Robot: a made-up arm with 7 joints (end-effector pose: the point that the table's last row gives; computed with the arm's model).
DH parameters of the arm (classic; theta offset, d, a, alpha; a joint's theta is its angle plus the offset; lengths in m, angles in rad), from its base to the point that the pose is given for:
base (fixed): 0 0.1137 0 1.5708
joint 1: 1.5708 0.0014 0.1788 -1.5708
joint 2: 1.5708 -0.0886 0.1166 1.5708
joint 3: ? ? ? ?
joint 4: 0 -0.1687 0.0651 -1.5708
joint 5: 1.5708 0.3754 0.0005 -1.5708
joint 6: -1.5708 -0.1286 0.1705 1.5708
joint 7: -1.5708 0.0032 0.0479 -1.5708
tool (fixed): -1.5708 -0.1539 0 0
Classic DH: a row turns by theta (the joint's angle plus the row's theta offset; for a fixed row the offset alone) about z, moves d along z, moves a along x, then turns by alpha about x.
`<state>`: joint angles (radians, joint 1 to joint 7).
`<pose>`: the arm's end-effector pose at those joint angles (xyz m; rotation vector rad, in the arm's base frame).
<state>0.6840 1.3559 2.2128 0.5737 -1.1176 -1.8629 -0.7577</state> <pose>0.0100 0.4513 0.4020 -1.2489 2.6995 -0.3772</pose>
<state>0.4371 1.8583 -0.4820 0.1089 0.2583 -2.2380 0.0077</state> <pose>0.2135 0.3378 -0.2404 -0.3066 1.0557 -1.8526</pose>
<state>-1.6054 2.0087 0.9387 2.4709 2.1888 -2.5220 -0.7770</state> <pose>0.3768 -0.0638 0.0137 -0.5098 -0.6830 -2.5230</pose>
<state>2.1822 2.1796 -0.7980 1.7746 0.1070 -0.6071 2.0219</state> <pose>0.0206 0.3935 -0.2862 0.5092 -1.5318 1.6559</pose>
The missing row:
joint 3: 0 0.1063 0.093 1.5708
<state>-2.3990 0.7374 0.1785 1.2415 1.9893 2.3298 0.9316</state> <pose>0.4294 -0.0798 0.0214 1.6921 -1.2729 -1.6119</pose>
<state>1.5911 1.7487 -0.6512 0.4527 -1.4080 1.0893 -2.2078</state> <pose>0.2731 0.5793 0.0978 -0.9853 -0.8062 2.2073</pose>
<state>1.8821 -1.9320 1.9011 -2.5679 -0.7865 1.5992 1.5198</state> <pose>-0.3914 0.3944 0.1739 0.8206 1.3850 0.7944</pose>
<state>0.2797 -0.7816 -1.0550 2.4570 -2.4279 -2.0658 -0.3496</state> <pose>-0.0947 0.2385 0.2299 -1.0105 -0.1491 -1.3336</pose>
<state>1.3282 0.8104 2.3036 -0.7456 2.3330 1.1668 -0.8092</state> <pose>-0.6331 0.0937 0.2102 0.4202 -1.4512 -2.6947</pose>
